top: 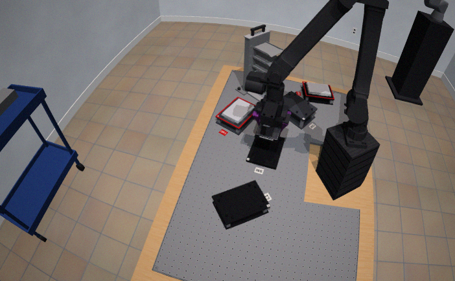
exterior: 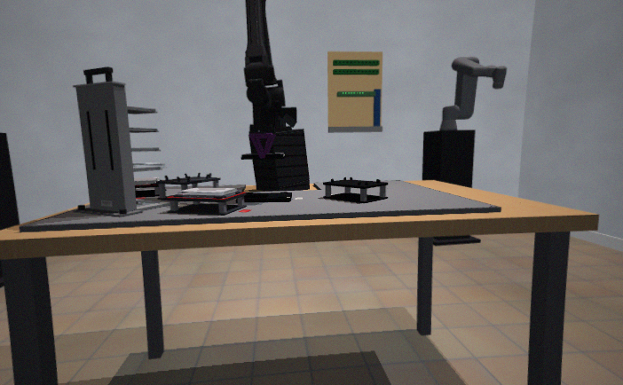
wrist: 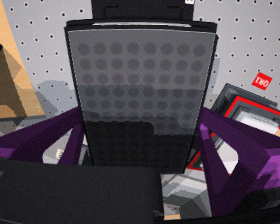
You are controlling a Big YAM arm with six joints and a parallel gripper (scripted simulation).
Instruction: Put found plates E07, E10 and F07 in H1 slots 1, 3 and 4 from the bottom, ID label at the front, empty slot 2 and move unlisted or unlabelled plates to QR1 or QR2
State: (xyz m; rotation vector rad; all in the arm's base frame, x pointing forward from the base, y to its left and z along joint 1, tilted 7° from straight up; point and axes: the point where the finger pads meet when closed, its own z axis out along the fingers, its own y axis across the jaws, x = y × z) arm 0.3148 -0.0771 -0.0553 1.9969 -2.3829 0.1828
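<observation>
Now: hand 20 mm short of the N6 deck label, 100 mm to the right of it and 140 mm above it. The rest, counted from my hand: dark plate (right at my hand); then regrip nest (120 mm behind, 240 mm to the right, 80 mm below); then red-rimmed quarantine nest (140 mm ahead, 160 mm to the right, 100 mm below).
</observation>
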